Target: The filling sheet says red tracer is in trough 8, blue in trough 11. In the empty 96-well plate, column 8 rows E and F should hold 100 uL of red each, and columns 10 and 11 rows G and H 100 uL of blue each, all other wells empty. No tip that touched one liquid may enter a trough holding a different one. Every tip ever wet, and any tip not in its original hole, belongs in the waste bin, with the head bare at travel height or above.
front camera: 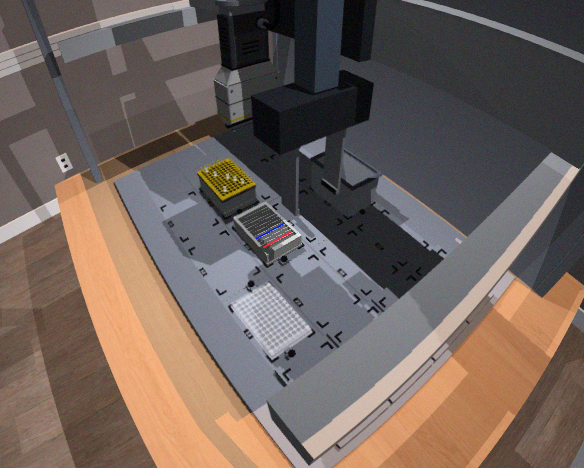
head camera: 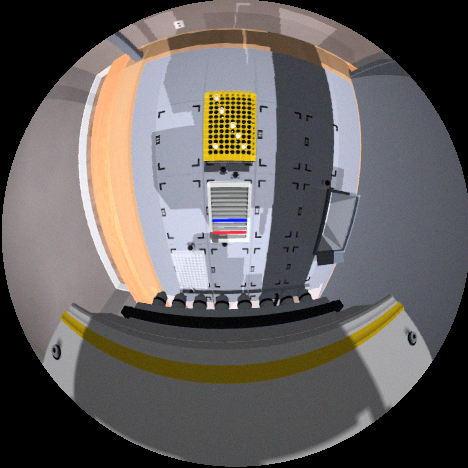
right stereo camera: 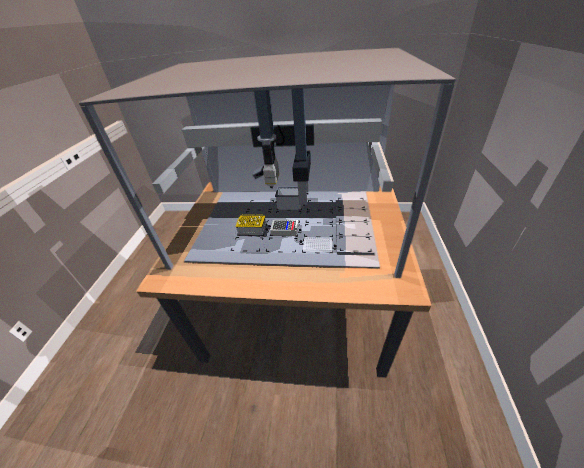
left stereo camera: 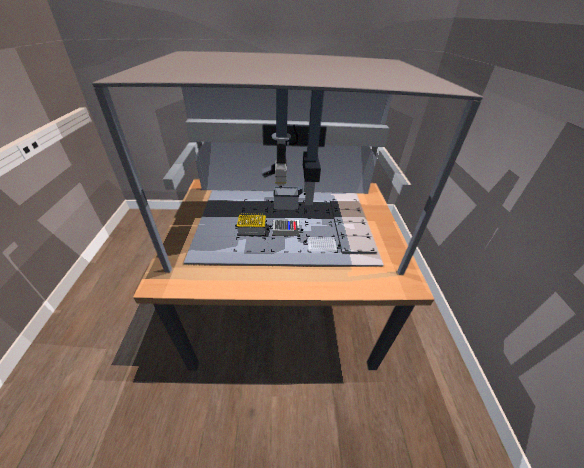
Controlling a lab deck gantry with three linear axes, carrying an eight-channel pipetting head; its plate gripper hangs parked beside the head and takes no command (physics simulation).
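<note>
The pipetting head (front camera: 235, 97) (left stereo camera: 281, 172) (right stereo camera: 270, 174) hangs above the deck; its nozzles (head camera: 222, 301) show no clear long tips. The parked plate gripper (front camera: 315, 204) is open and empty, right of the head in the front view. The yellow tip rack (front camera: 227, 176) (head camera: 230, 125) has dark openings and several white spots. The trough block (front camera: 267, 230) (head camera: 210, 200) shows a blue strip (head camera: 229, 220) and, nearer the plate, a red strip (head camera: 229, 232). The white 96-well plate (front camera: 272, 319) (head camera: 190, 270) shows no colour. The grey waste bin (front camera: 352, 201) (head camera: 355, 222) (left stereo camera: 286, 201) is partly hidden; no tips are discernible in it.
The grey deck (front camera: 175, 270) (left stereo camera: 215, 255) carries black corner marks and small dark knobs beside the labware. A grey beam (front camera: 400, 320) crosses the front camera's foreground. Frame posts (left stereo camera: 135, 175) (right stereo camera: 425, 175) stand at the table's sides. A dark shadow crosses the deck near the bin.
</note>
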